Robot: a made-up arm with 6 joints. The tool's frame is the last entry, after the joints.
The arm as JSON. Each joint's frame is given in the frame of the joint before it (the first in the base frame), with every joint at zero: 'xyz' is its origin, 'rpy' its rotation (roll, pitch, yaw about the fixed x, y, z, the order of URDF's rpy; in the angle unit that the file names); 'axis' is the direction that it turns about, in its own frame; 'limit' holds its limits. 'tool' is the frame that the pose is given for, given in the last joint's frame.
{
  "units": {
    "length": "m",
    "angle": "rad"
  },
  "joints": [
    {
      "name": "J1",
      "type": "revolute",
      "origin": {
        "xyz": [
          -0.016,
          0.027,
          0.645
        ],
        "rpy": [
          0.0,
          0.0,
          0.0
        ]
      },
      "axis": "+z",
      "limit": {
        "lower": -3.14,
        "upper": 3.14
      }
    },
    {
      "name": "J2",
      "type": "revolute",
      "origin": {
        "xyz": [
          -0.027,
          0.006,
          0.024
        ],
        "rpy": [
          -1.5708,
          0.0,
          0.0
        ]
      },
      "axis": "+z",
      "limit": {
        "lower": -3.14,
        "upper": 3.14
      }
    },
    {
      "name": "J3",
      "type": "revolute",
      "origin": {
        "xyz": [
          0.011,
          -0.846,
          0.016
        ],
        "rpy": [
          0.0,
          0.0,
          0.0
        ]
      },
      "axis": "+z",
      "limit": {
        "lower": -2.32,
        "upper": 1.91
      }
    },
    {
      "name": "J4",
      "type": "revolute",
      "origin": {
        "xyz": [
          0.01,
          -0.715,
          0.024
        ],
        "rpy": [
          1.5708,
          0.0,
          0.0
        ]
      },
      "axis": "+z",
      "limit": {
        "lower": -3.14,
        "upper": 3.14
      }
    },
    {
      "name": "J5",
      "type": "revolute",
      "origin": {
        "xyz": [
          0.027,
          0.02,
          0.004
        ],
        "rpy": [
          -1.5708,
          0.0,
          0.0
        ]
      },
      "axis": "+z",
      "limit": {
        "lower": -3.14,
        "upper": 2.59
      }
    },
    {
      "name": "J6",
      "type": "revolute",
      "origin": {
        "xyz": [
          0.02,
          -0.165,
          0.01
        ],
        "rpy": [
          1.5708,
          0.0,
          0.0
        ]
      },
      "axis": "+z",
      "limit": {
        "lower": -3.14,
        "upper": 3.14
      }
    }
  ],
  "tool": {
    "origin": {
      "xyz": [
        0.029,
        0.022,
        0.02
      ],
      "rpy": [
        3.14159,
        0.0,
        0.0
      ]
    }
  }
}
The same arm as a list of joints. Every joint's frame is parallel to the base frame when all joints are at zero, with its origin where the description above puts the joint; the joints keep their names.
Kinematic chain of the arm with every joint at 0, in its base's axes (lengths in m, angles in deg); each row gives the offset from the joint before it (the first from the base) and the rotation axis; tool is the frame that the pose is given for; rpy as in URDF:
J1: xyz -0.016 0.027 0.645 axis +z
J2: xyz -0.027 0.006 0.024 axis +y
J3: xyz 0.011 0.016 0.846 axis +y
J4: xyz 0.01 0.024 0.715 axis +z
J5: xyz 0.027 0.02 0.004 axis +y
J6: xyz 0.02 0.01 0.165 axis +z
tool: xyz 0.029 0.022 0.02 rpy 180 0 0
Joint limits (deg, base to tool): -179.91..179.91 -179.91..179.91 -132.93..109.43 -179.91..179.91 -179.91..148.4 -179.91..179.91

